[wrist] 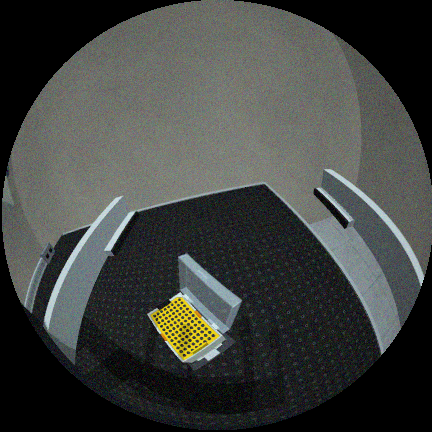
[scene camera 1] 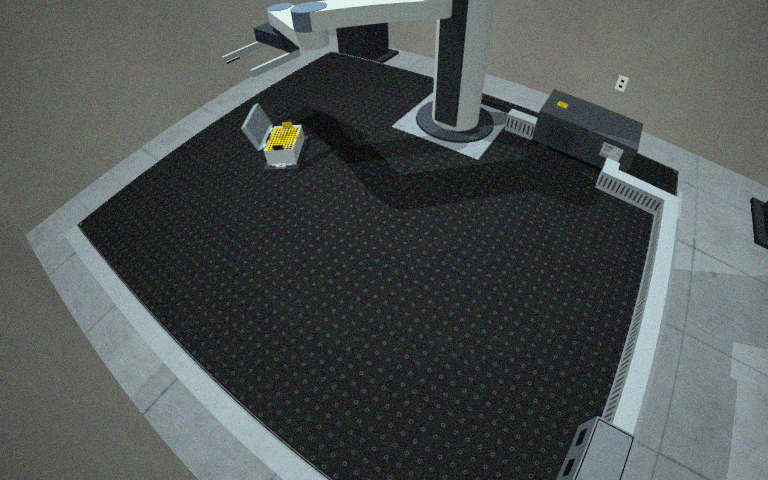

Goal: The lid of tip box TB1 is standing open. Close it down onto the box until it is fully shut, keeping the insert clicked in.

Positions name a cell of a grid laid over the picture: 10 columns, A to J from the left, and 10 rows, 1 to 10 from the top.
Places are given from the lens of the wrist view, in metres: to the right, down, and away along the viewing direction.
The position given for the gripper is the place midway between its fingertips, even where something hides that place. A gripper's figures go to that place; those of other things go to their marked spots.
gripper (wrist: F5): 0.00, -0.02, 0.10
yellow insert (wrist: E8): -0.05, 0.20, 0.20
grey lid (wrist: E8): 0.00, 0.13, 0.21
The marked spots on the grey lid and the yellow insert are 0.08 m apart.
